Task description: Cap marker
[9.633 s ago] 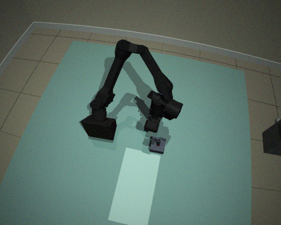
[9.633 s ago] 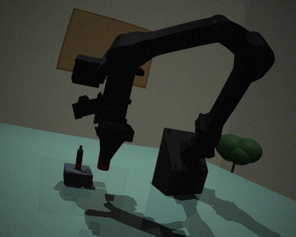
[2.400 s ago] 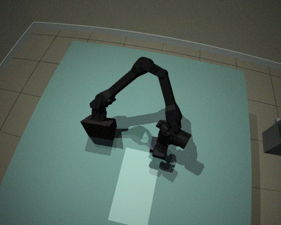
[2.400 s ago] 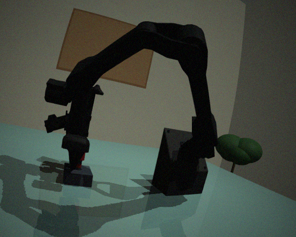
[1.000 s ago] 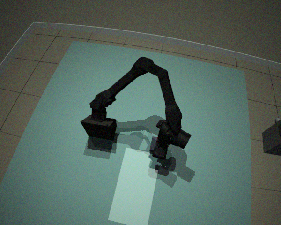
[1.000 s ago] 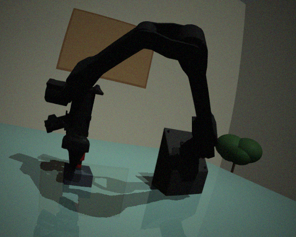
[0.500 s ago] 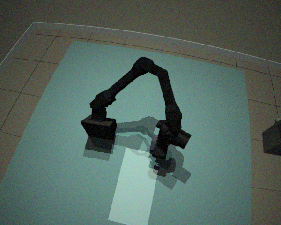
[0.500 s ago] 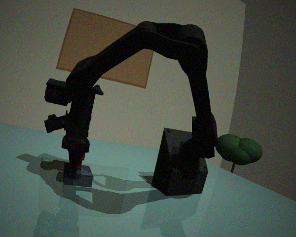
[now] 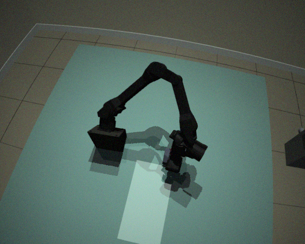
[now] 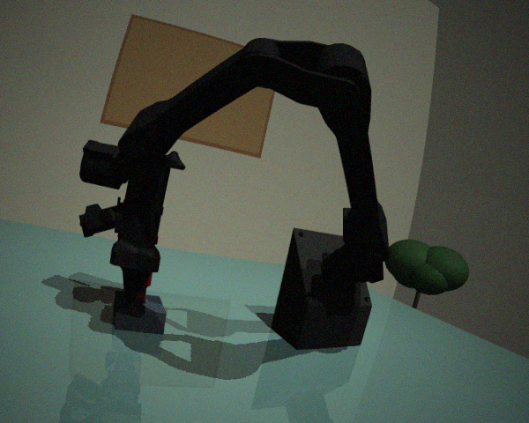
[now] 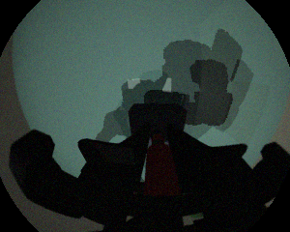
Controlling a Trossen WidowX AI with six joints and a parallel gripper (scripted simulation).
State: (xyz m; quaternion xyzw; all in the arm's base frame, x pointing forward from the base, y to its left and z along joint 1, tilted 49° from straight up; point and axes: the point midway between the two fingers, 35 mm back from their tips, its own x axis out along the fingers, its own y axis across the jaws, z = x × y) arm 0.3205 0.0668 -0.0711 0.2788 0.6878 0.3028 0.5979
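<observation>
My gripper tip is now 5 cm below the red cap and 2 cm past it. From my gripper tip the other things lie so: dark holder block 2 cm below, 2 cm behind.
</observation>
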